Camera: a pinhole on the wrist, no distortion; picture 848 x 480 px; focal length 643.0 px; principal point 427.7 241.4 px. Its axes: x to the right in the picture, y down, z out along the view. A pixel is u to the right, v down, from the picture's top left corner.
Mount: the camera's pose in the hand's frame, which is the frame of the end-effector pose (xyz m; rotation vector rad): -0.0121 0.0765 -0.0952 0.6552 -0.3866 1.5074
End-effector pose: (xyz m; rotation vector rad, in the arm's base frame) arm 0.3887 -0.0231 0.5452 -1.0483 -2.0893 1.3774
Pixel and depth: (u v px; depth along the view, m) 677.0 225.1 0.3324
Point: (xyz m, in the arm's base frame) 0.1782 -0.1257 0.4653
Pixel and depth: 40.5 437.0 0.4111
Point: 0.2424 -0.2243 0.8550
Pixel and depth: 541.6 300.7 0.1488
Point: 0.3643 -0.0448 0.5246
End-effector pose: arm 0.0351 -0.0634 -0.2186 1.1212 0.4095 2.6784
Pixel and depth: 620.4 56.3 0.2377
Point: 0.0566 -0.0050 -0.0758
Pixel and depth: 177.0 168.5 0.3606
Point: 0.0676 0.2134 -0.1895
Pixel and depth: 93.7 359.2 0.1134
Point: 0.0214 -0.0373 -0.2709
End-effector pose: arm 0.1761 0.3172 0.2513 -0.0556 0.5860 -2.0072
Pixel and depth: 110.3 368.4 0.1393
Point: 0.1259 0.3687 0.2606
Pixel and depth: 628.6 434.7 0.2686
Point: 0.2257 0.2980 0.4277
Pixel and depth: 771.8 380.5 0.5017
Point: 0.3005 0.1684 0.6861
